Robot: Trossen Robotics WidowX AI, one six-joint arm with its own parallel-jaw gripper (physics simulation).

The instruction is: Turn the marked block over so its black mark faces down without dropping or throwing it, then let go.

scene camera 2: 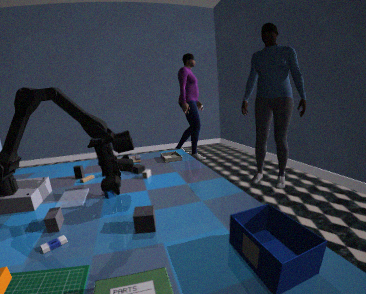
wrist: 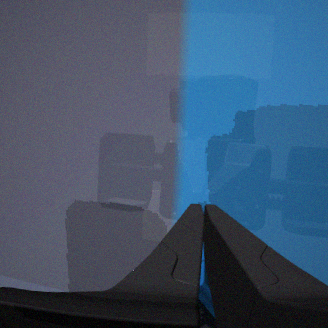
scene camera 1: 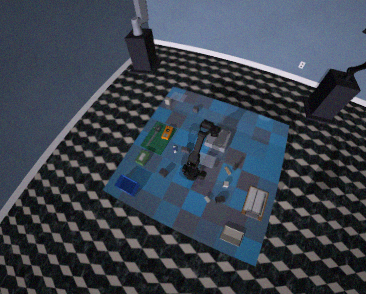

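Seen in the pictures: gripper, between the fingertips: [scene camera 2: 118, 194] [wrist: 201, 214]; arm's base, origin of its link: [scene camera 2: 7, 192] [scene camera 1: 214, 133].
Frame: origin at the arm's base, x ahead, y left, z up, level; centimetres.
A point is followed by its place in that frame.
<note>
My gripper [scene camera 2: 112, 193] @(x 40.6, y -9.1, z -5.6 cm) [wrist: 201, 214] @(x 40.6, y -9.1, z -5.6 cm) is shut, its two fingertips together with nothing held between them. It points down low over the tiled mat [scene camera 2: 170, 195] @(x 57.4, y -19.4, z -6.1 cm) [wrist: 90, 65] @(x 47.1, y -5.5, z -6.1 cm). The marked block does not show clearly. A small darker blue patch [wrist: 206, 297] @(x 38.4, y -9.1, z -3.5 cm) shows between the finger bases in the wrist view, and a small bit of blue shows beside the fingertips in scene camera 2. Either may be part of the block, largely hidden by the gripper. The black mark is not visible, so I cannot tell which way it faces.
In scene camera 2, dark cubes [scene camera 2: 144, 220] @(x 42.9, y -36.3, z -2.3 cm) [scene camera 2: 54, 220] @(x 20.2, y -24.9, z -2.5 cm) and a white and blue cylinder [scene camera 2: 54, 244] @(x 20.4, y -32.5, z -5.0 cm) lie nearer the camera. A blue bin [scene camera 2: 300, 254] @(x 58.9, y -66.6, z 1.4 cm) stands at the right, a green parts box [scene camera 2: 105, 286] @(x 31.1, y -52.7, z -2.1 cm) at the front, a grey box [scene camera 2: 15, 202] @(x 4.1, y -6.0, z -2.2 cm) beside the arm's base.
</note>
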